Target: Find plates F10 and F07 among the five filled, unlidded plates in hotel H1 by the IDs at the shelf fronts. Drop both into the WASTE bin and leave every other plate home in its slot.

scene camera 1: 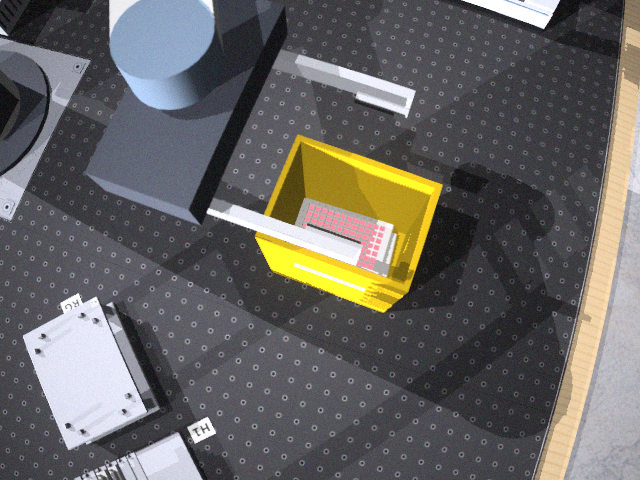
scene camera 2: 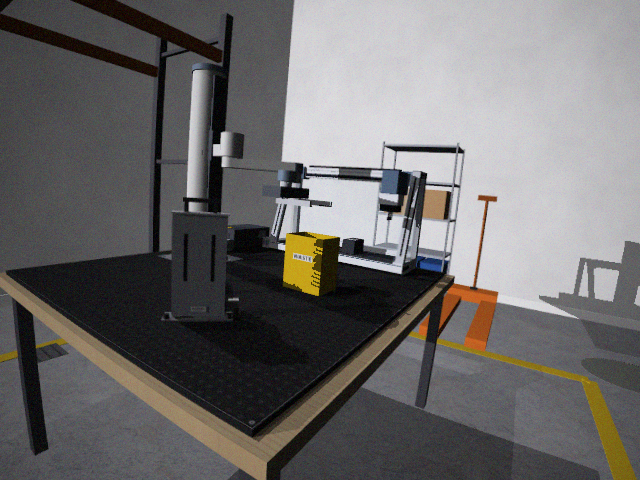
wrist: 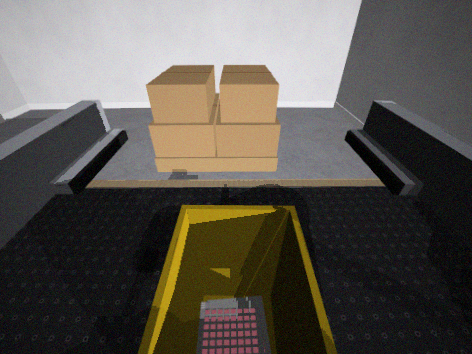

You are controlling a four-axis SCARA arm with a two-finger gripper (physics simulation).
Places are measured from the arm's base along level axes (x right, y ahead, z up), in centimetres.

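Pixels of known places: gripper, between the fingertips: (scene camera 1: 387,174) (scene camera 2: 321,204) (wrist: 236,119).
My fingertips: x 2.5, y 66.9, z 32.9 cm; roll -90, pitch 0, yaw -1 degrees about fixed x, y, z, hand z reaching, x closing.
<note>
Behind a point stands the place of what it marks.
The yellow WASTE bin (scene camera 1: 330,281) @(y 64.7, x 8.5, z 11.1 cm) (scene camera 2: 298,276) @(y 63.3, x 8.4, z 6.5 cm) (wrist: 172,265) @(y 66.0, x -2.7, z 21.0 cm) stands upright on the table. A pink-welled plate (scene camera 1: 336,222) @(y 62.6, x -0.4, z 4.2 cm) (wrist: 230,330) @(y 66.4, x 1.8, z 4.7 cm) lies inside it, near the bottom. A pale edge beside it in scene camera 1 looks like a second plate (scene camera 1: 393,249) @(y 71.1, x 0.2, z 2.5 cm) beneath. No ID is readable on either. My gripper (scene camera 1: 383,179) @(y 66.9, x 2.5, z 32.9 cm) (scene camera 2: 317,203) @(y 66.9, x 2.5, z 32.9 cm) (wrist: 236,119) @(y 66.9, x 2.5, z 32.9 cm) is open and empty above the bin, its fingers apart on either side of the opening. Hotel H1 (scene camera 1: 168,459) @(y 52.0, x 37.1, z 2.1 cm) shows partly at the bottom of scene camera 1; its shelf fronts and the other plates' IDs are hidden.
A pale stand (scene camera 1: 85,374) @(y 39.0, x 29.9, z 7.3 cm) labelled RG is beside H1's label (scene camera 1: 201,429) @(y 54.7, x 31.7, z 1.3 cm). A white gantry frame (scene camera 2: 417,217) @(y 85.0, x -61.4, z 28.7 cm) and a small black block (scene camera 2: 353,245) @(y 55.9, x -51.6, z 10.9 cm) are beyond the bin. A grey tower (scene camera 2: 199,263) @(y 59.1, x 49.2, z 16.3 cm) rises left of it. Cardboard boxes (wrist: 215,140) stand past the table edge.
</note>
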